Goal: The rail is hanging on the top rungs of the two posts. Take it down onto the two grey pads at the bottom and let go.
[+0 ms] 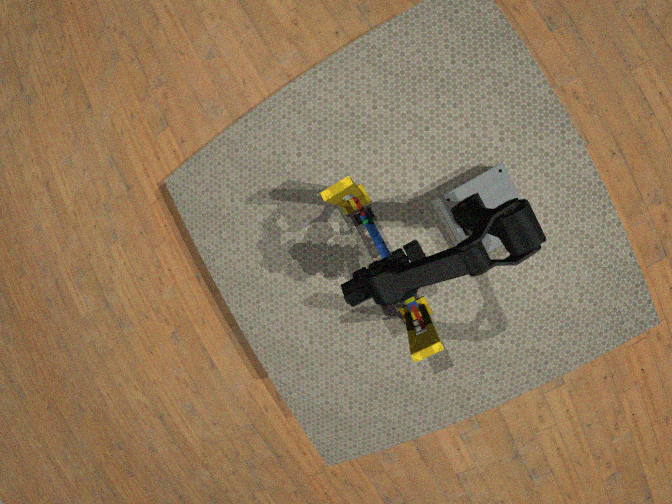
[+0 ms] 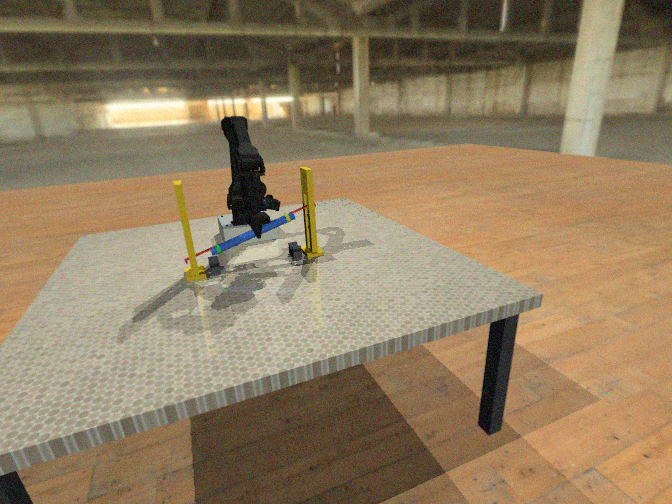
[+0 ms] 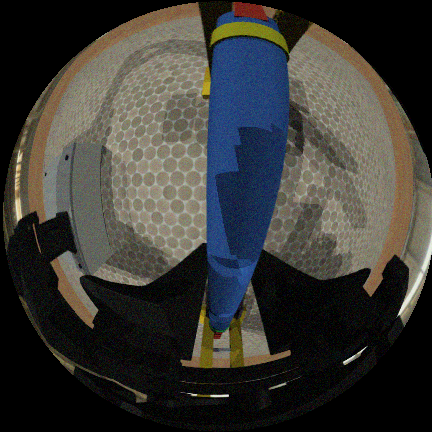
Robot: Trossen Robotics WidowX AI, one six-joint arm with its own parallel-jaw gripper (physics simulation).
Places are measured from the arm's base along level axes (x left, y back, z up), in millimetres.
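Pixels of known places: gripper, fingertip midpoint: point(image 2: 258, 236) point(image 3: 227, 249); arm's base at its link origin: point(image 1: 465, 212) point(image 2: 240, 222) point(image 3: 64, 231).
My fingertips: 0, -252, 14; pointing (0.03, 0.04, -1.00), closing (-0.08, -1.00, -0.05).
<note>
For each thing: its top centre in the pictures, then the offset to it from my fingertips, as dx, dy, dz. Level surfaces: height alone.
- left post at its top centre: point(image 1: 336, 188) point(image 2: 177, 182) -217, +8, +212
- right post at its top centre: point(image 1: 427, 352) point(image 2: 305, 168) +182, -24, +212
- left pad at its top centre: point(image 3: 223, 315) point(image 1: 362, 216) point(image 2: 213, 258) -155, +3, -45
- right pad at its top centre: point(image 2: 294, 243) +120, -19, -45
- patterned table at its surface level: dz -88
The rail point(image 1: 376, 238) point(image 2: 238, 239) point(image 3: 247, 95) is a blue bar with red ends, a green band and a yellow band. It is tilted, with its green-banded end lower. My gripper point(image 2: 259, 232) point(image 3: 227, 249) is shut on the rail's middle and holds it above the table. Two yellow posts stand at its ends: the left post point(image 2: 184, 222) point(image 1: 347, 192) by the green band, and the right post point(image 2: 308, 211) point(image 1: 427, 344) by the yellow band. Two dark grey pads, the left pad point(image 2: 214, 264) and the right pad point(image 2: 294, 251), sit low by the posts, below the rail. Whether the red ends touch any rung is too small to tell.
The arm's grey base plate point(image 1: 496, 184) point(image 3: 87, 200) is beside the posts on the patterned table point(image 1: 461, 81) point(image 2: 379, 303). The black arm reaches over the rail between the posts. Shadows of the arm and posts lie across the table top.
</note>
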